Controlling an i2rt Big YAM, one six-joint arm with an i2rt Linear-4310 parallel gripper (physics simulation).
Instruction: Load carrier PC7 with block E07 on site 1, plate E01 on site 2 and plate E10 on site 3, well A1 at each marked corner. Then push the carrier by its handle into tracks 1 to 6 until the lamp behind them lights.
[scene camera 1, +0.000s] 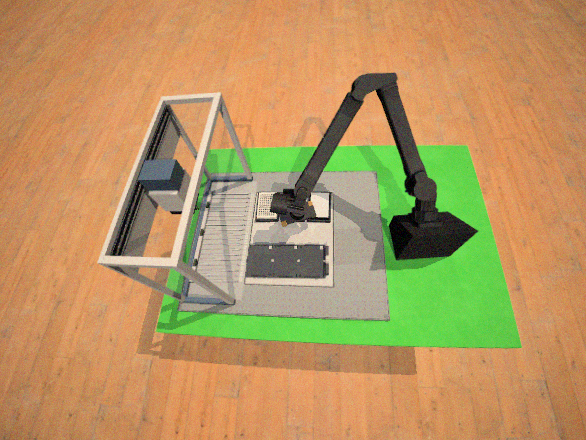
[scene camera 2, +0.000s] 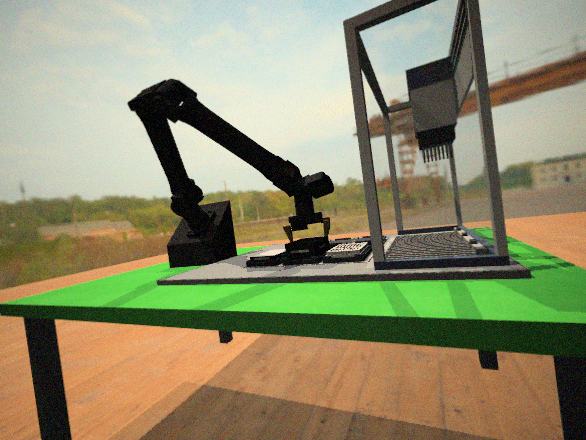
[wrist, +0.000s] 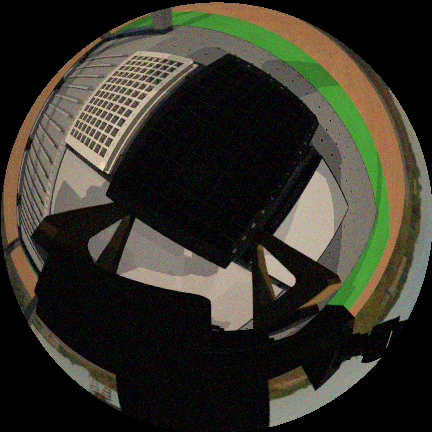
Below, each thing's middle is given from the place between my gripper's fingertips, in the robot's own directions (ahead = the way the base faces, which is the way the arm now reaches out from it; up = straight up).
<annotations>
Right now my hand is 10 cm past the white-topped plate (wrist: 308, 216) and 4 cm to the left of it. Round my hand: dark carrier (scene camera 1: 284, 260) 19 cm to the left, 4 cm ahead, 1 cm below.
</annotations>
